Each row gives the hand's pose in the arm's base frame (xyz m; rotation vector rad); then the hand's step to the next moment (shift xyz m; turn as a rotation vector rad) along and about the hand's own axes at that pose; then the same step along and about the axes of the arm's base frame.
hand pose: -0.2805 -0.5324 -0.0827 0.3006 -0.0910 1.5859
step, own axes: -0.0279 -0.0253 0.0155 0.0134 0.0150 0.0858
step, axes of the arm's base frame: 0.0274 -0.0297 0.0048 -0.0035 -0.0085 0.0876
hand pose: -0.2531 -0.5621 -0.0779 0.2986 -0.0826 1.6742
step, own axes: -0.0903 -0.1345 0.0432 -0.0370 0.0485 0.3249
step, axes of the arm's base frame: 0.1475 -0.0797 0.0035 0.0036 -0.1160 0.3095
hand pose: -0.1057 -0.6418 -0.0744 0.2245 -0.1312 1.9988
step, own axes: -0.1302 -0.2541 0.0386 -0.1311 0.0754 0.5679
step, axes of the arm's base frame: 0.2876 -0.0148 0.0074 0.0422 -0.2575 0.5266
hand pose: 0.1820 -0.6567 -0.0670 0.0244 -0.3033 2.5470
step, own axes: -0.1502 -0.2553 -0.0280 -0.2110 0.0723 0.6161
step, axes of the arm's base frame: 0.2659 0.1327 0.0142 0.1086 -0.3087 0.5677
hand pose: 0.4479 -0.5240 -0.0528 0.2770 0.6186 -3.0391
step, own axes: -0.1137 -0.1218 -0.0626 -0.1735 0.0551 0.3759
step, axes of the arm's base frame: 0.1148 0.1356 0.0106 0.1109 -0.1988 0.3501
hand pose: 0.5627 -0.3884 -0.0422 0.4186 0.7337 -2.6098
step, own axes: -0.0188 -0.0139 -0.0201 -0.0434 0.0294 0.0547
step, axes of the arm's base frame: 0.0138 0.0274 -0.0033 0.0416 -0.0404 0.0487
